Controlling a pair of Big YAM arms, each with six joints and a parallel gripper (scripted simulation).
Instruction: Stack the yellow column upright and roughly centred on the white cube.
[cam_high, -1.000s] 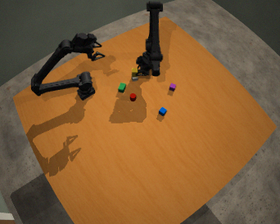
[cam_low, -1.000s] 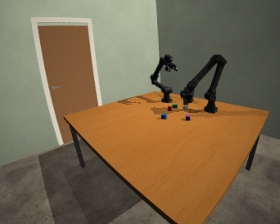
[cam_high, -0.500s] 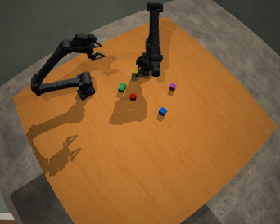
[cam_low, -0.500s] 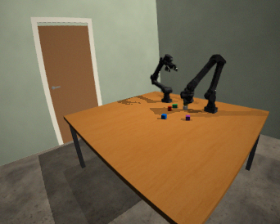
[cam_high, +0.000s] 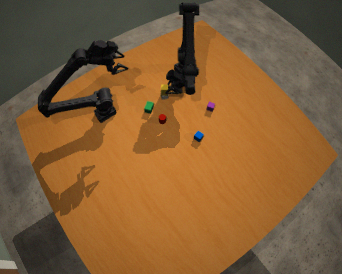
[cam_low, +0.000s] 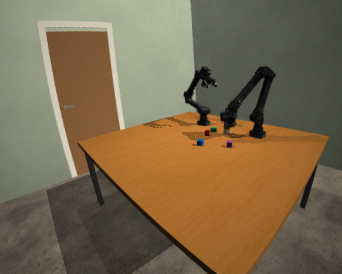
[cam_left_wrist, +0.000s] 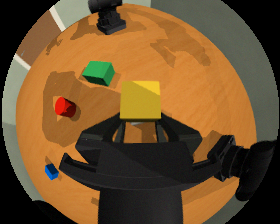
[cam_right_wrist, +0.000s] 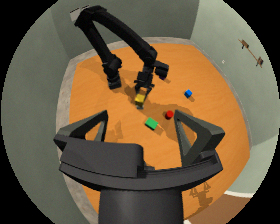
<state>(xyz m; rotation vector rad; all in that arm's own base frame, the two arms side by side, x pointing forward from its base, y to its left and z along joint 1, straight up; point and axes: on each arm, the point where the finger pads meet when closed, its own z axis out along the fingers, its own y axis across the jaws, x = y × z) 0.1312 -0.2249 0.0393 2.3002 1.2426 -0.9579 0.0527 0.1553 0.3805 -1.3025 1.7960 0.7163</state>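
Right now my left hand is 10 mm past the yellow column and 10 mm to the left of it. Round my left hand: white cube: 10 mm behind, 10 mm to the right, 50 mm below; then red cylinder: 130 mm ahead, 120 mm to the right, 50 mm below; then green cube: 10 mm ahead, 140 mm to the right, 50 mm below.
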